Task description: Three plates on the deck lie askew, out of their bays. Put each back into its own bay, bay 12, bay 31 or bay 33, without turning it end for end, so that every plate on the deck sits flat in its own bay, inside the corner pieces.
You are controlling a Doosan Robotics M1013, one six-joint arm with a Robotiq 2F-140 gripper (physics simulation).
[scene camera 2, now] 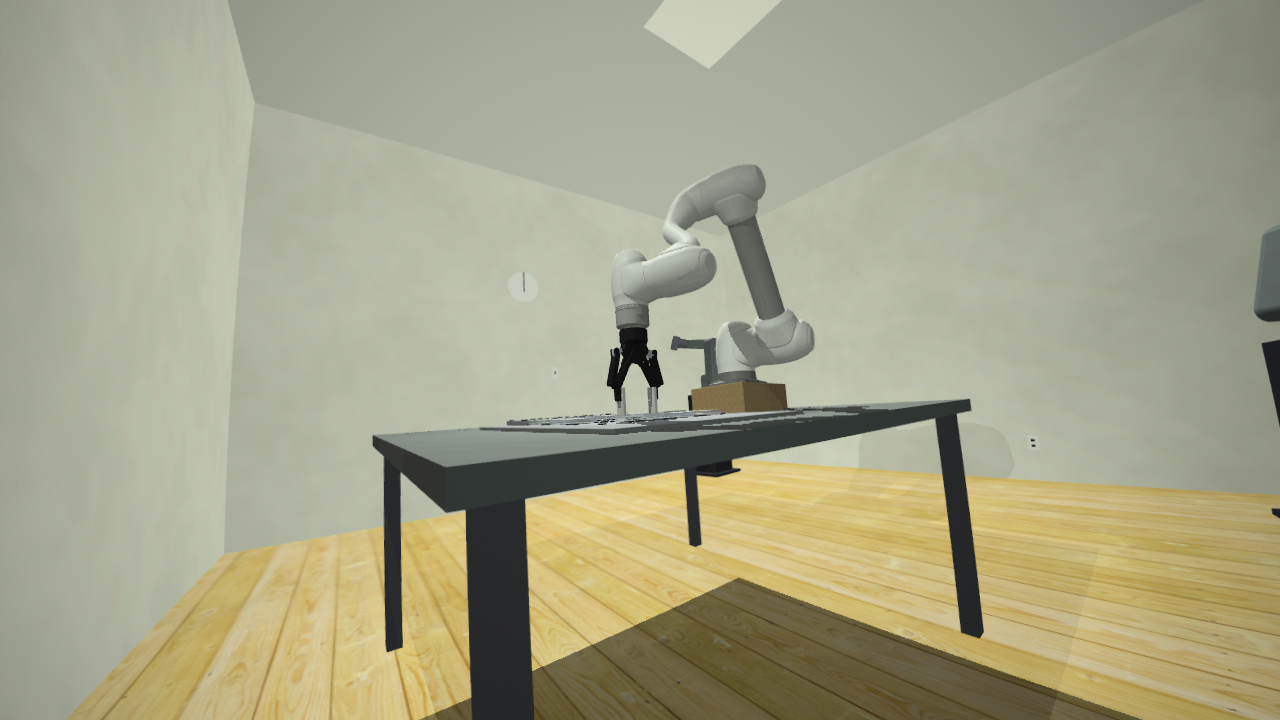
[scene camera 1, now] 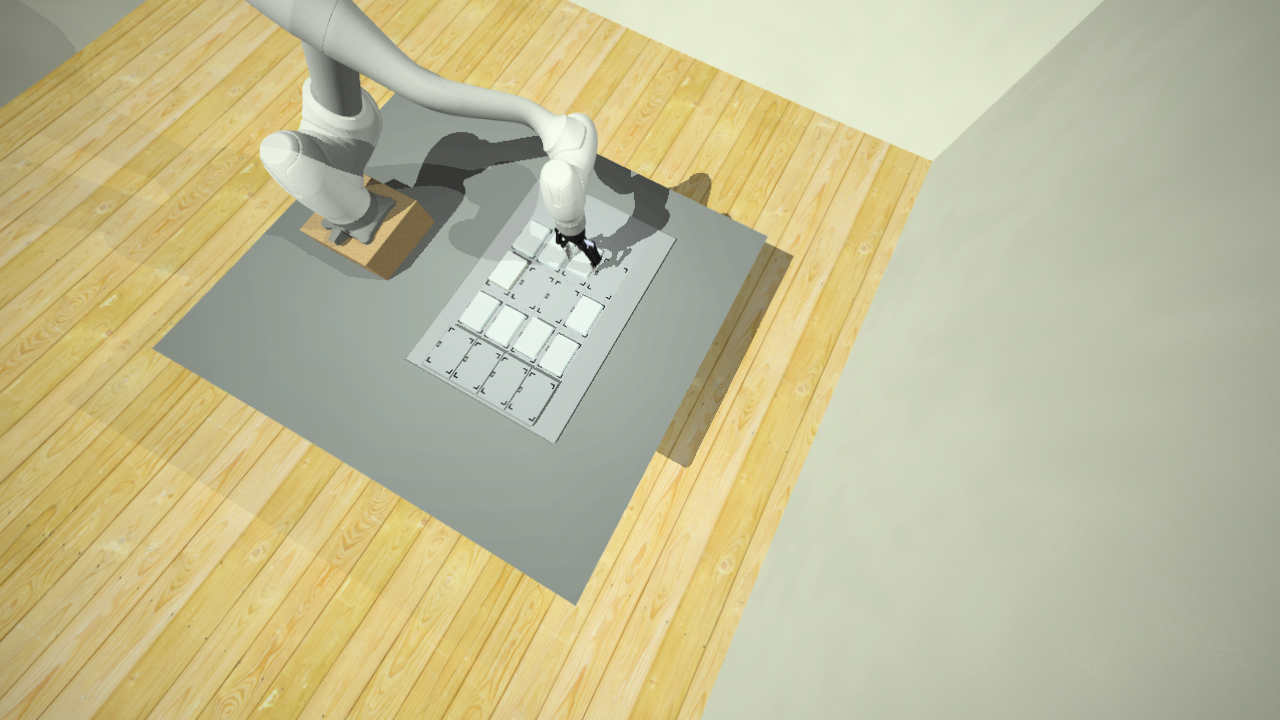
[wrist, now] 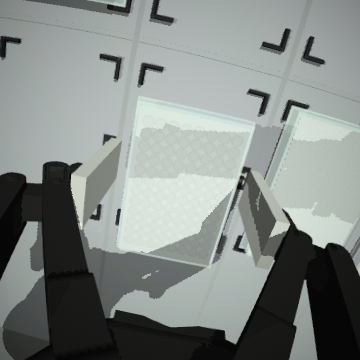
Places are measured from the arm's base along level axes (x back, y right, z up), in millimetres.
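Where they show: gripper, fingertip midpoint: (scene camera 1: 582, 262) (wrist: 181, 173); arm's base at its link origin: (scene camera 2: 737, 386) (scene camera 1: 360, 214).
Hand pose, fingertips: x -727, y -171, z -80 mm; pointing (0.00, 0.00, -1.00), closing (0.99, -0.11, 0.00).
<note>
Each offset is from my fingertips to the top centre of the thing. "spot": to the spot under its first point. Level surfaces: height alone.
In the wrist view a pale, translucent plate @(dx -1, dy -17, dz +1 mm) (wrist: 185, 185) with rows of round wells lies below my gripper (wrist: 181, 173) (scene camera 1: 581, 257) (scene camera 2: 636, 407). The gripper is open, with one finger beside each long side of this plate. The plate is offset from the two black corner pieces above it, with a gap between; its lower corner pieces are largely hidden. A second plate @(dx +108, dy -10, dz -2 mm) (wrist: 322, 160) (scene camera 1: 552, 256) lies to the right, close to its corner pieces. In scene camera 1, other plates @(dx +229, dy +128, dz +1 mm) (scene camera 1: 507, 273) @(dx -88, dy +176, dz -2 mm) (scene camera 1: 583, 317) lie on the deck @(dz -16 mm) (scene camera 1: 617, 308). Bay numbers are not readable.
Several white plates form a row @(spot: dx +32, dy +323, dz +0 mm) (scene camera 1: 533, 338) across the deck, with outlined bays below them. The arm's wooden base block (scene camera 1: 395, 237) (scene camera 2: 738, 396) stands on the grey table (scene camera 1: 349, 385) (scene camera 2: 572, 456). Another plate @(spot: dx -83, dy +109, dz -16 mm) (wrist: 80, 2) shows at the wrist view's top left.
</note>
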